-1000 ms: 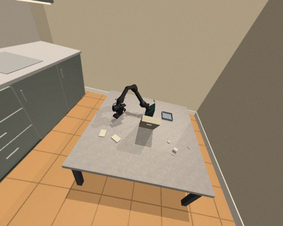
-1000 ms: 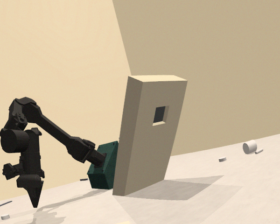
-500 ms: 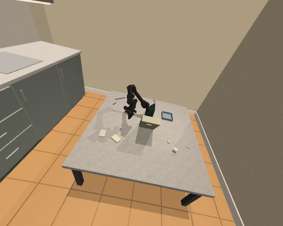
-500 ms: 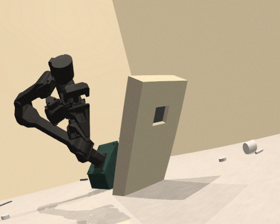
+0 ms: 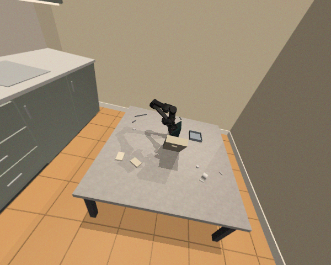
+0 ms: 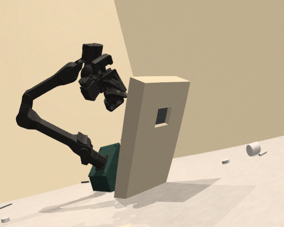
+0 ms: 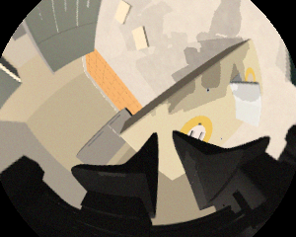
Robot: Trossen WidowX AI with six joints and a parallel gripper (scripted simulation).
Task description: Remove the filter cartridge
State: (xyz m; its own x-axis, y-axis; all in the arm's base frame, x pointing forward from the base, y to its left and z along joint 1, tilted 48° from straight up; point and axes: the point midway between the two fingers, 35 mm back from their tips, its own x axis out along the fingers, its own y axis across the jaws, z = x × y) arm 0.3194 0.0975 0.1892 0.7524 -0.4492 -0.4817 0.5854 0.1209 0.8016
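Now: gripper tip 2 cm short of the round grey filter cartridge, 7 cm to the right of it and 6 cm above it. Round my gripper tip: dark tray: 40 cm behind, 36 cm to the left, 29 cm below; service panel: 3 cm behind, 7 cm to the left, 14 cm below.
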